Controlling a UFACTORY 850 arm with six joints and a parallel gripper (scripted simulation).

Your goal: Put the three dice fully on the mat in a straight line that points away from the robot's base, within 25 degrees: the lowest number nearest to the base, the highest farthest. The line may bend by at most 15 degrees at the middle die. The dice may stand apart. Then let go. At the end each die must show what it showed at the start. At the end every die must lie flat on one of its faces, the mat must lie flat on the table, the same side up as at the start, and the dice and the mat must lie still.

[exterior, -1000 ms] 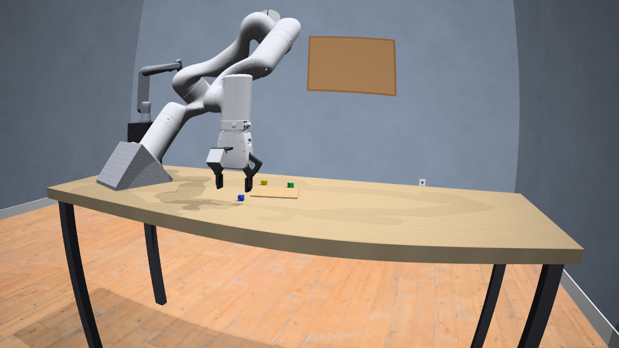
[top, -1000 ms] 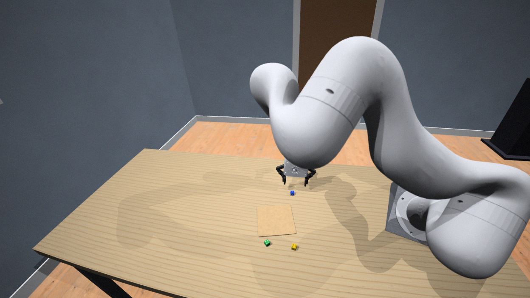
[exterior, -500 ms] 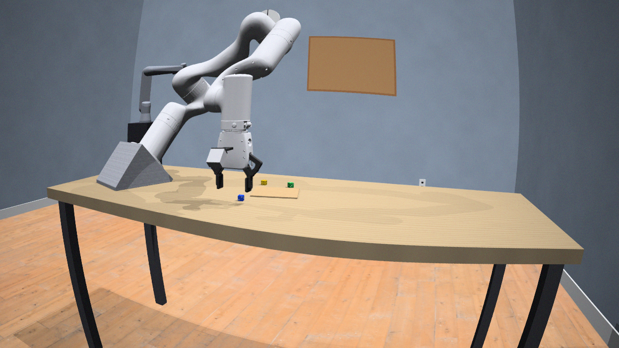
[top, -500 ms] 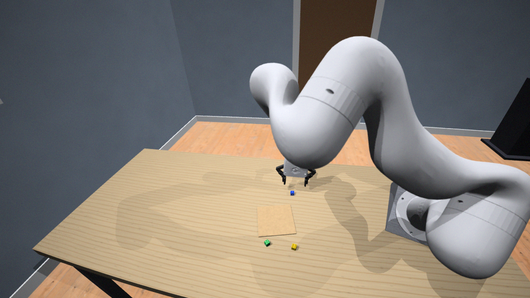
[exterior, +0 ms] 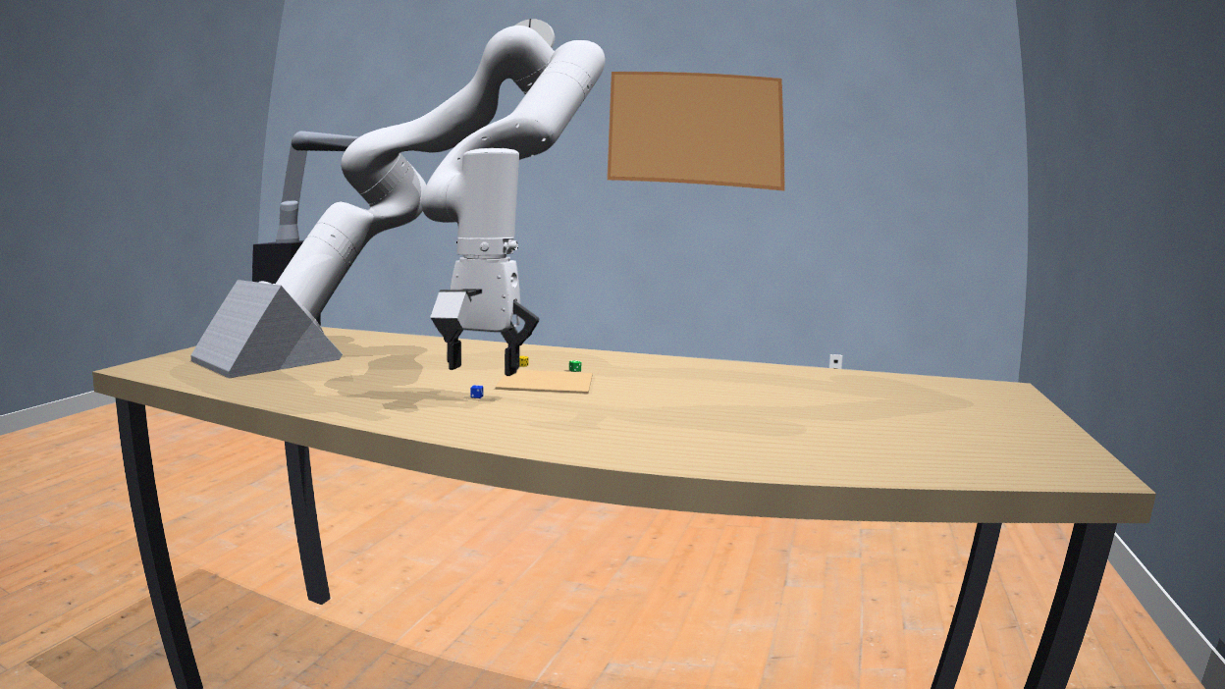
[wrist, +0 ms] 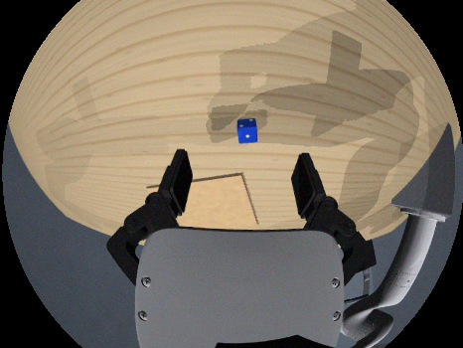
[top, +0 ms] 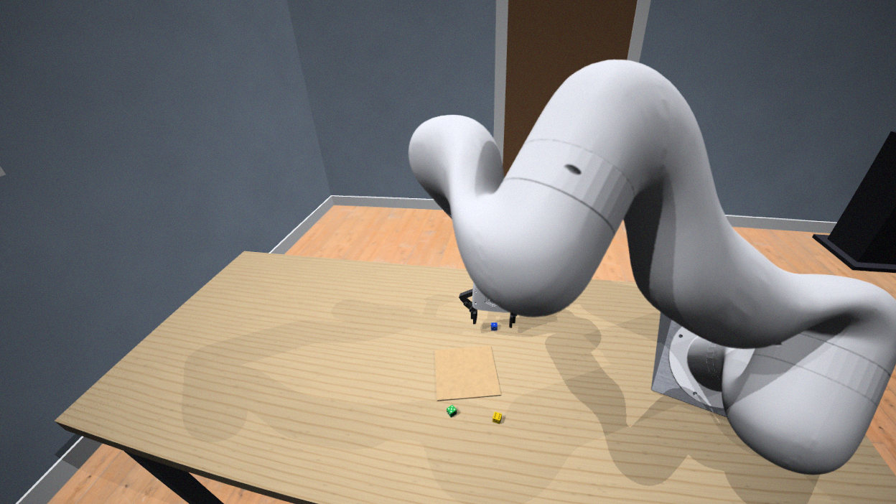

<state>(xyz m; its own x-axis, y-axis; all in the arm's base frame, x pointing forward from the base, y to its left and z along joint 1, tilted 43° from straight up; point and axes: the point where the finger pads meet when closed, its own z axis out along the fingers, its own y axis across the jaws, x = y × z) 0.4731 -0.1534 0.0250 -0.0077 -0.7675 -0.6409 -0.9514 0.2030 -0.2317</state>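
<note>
The blue die is 10 mm to the right of my hand and 40 mm below it. Also, from my hand: yellow die (30 mm behind, 240 mm to the left, 40 mm below); tan mat (50 mm ahead, 130 mm to the left, 40 mm below); green die (70 mm ahead, 240 mm to the left, 40 mm below).
</note>
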